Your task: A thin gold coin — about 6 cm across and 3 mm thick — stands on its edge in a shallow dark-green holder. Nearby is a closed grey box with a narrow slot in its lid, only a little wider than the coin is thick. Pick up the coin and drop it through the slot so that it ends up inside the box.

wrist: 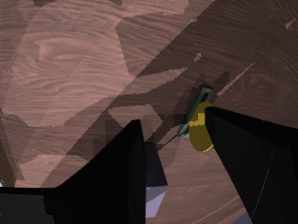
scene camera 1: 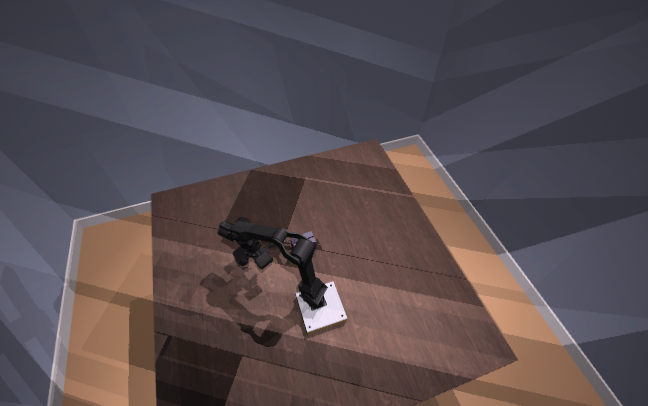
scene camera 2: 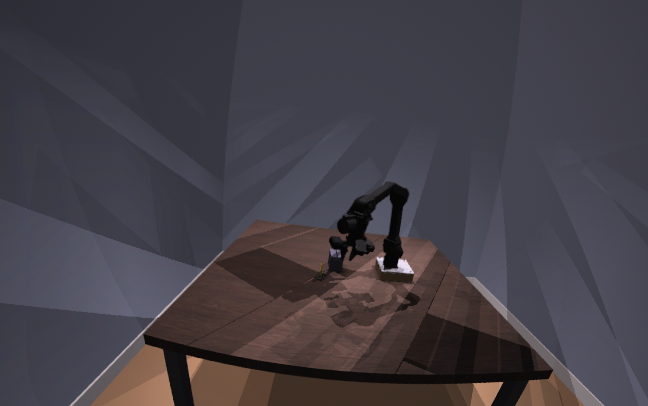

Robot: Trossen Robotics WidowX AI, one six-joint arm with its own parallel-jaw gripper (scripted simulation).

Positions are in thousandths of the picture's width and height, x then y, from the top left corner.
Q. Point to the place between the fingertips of my gripper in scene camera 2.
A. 533, 642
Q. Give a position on a gold coin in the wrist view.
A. At 669, 618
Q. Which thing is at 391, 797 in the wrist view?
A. My gripper.
